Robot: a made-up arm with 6 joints. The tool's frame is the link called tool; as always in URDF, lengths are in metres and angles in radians.
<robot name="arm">
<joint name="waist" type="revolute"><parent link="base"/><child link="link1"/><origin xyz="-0.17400 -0.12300 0.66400" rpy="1.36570 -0.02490 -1.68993"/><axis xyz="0 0 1"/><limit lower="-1.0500" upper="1.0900"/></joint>
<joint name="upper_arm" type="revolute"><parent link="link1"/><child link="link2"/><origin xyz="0.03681 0.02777 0.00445" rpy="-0.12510 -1.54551 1.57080"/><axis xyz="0 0 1"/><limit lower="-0.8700" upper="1.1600"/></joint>
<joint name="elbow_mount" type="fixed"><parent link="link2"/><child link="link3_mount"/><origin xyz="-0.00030 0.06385 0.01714" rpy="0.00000 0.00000 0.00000"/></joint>
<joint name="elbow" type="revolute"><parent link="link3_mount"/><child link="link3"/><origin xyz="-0.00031 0.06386 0.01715" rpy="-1.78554 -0.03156 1.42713"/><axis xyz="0 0 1"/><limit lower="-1.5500" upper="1.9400"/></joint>
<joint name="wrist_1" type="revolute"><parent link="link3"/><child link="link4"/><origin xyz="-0.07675 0.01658 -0.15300" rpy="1.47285 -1.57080 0.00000"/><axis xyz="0 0 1"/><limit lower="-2.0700" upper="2.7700"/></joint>
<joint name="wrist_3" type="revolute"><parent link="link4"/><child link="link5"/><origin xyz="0.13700 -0.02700 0.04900" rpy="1.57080 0.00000 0.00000"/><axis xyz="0 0 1"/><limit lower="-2.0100" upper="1.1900"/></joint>
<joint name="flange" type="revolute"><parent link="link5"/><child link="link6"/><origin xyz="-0.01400 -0.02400 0.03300" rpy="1.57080 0.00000 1.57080"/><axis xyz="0 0 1"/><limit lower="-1.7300" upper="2.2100"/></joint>
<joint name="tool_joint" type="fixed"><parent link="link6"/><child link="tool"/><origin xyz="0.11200 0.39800 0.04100" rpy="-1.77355 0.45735 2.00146"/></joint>
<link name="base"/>
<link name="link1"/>
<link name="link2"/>
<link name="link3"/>
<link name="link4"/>
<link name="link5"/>
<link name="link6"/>
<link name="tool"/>
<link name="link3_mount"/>
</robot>
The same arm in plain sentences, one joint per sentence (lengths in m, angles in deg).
The arm has six revolute joints in a row. What follows holds with every joint at zero, and every direction is one of the base frame's.
The first joint lies 0.1740 m along -x and 0.1230 m along -y and 0.6640 m along +z from the base frame's origin and turns about the direction (-0.971498, 0.1214, 0.2036), from -60.16 to 62.45 deg.
The second joint lies 0.0030 m along -x and 0.0360 m along -y and 0.0290 m along +z from the first joint and turns about the direction (-0.212995, 0.126897, -0.968778), from -49.85 to 66.46 deg.
The third joint lies 0.0120 m along +x and 0.1300 m along +y and 0.0210 m along -z from the second joint and turns about +x, from -88.81 to 111.15 deg.
The fourth joint lies 0.1530 m along -x and 0.0780 m along -y and 0.0090 m along +z from the third joint and turns about -z, from -118.60 to 158.71 deg.
The fifth joint lies 0.1370 m along +x and 0.0270 m along +y and 0.0490 m along -z from the fourth joint and turns about +y, from -115.16 to 68.18 deg.
The sixth joint lies 0.0140 m along -x and 0.0330 m along +y and 0.0240 m along +z from the fifth joint and turns about +x, from -99.12 to 126.62 deg.
The tool frame, which is the frame that the pose is given for, lies 0.0410 m along +x and 0.3980 m along +y and 0.1120 m along -z from the sixth joint; its axes are the base frame's turned by roll -23.08, pitch -22.00 and yaw 118.44 deg (as in URDF: about the fixed x, then y, then z).

